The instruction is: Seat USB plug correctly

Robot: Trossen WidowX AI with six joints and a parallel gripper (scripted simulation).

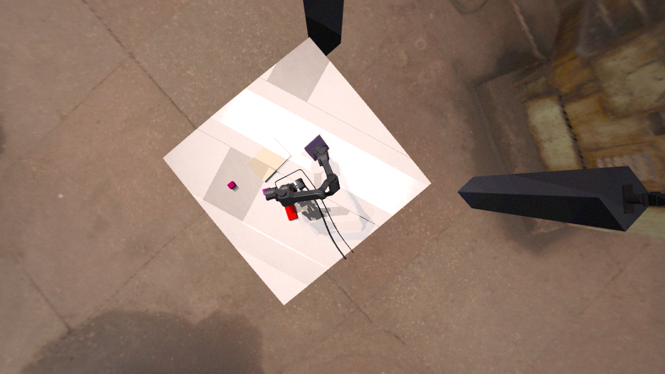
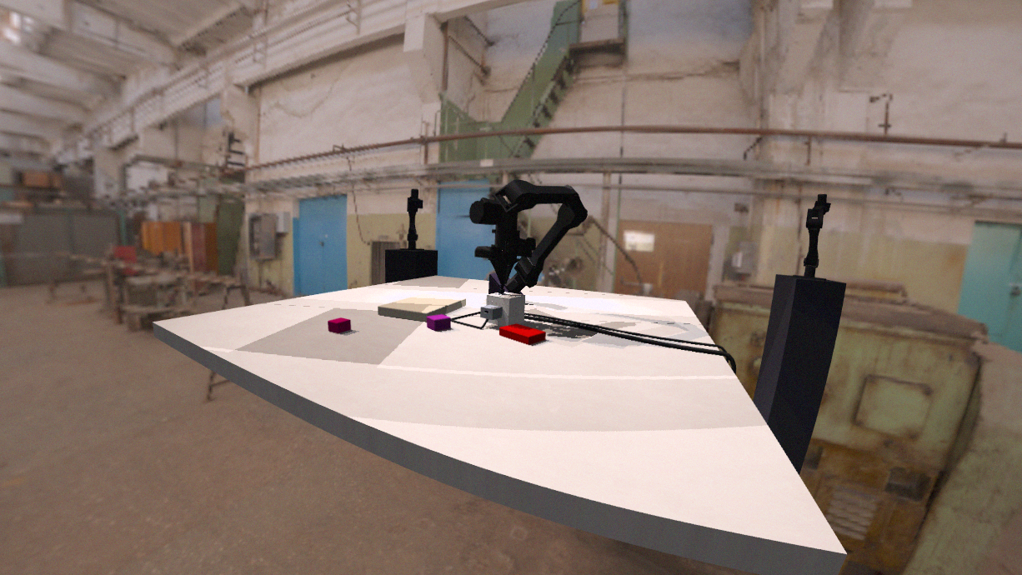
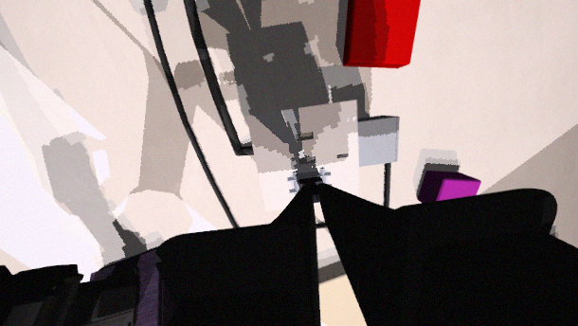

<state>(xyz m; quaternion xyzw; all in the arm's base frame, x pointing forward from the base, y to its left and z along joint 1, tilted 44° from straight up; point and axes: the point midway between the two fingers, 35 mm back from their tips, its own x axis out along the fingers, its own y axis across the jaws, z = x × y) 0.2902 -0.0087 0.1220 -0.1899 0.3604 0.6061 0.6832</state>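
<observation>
Right now my gripper tip is 2 cm above the dark USB plug. Round my gripper tip: purple block 15 cm ahead, 11 cm to the right, 9 cm below; USB socket 4 cm below, 1 cm to the right; red block 12 cm ahead, 10 cm to the left, 9 cm below.
</observation>
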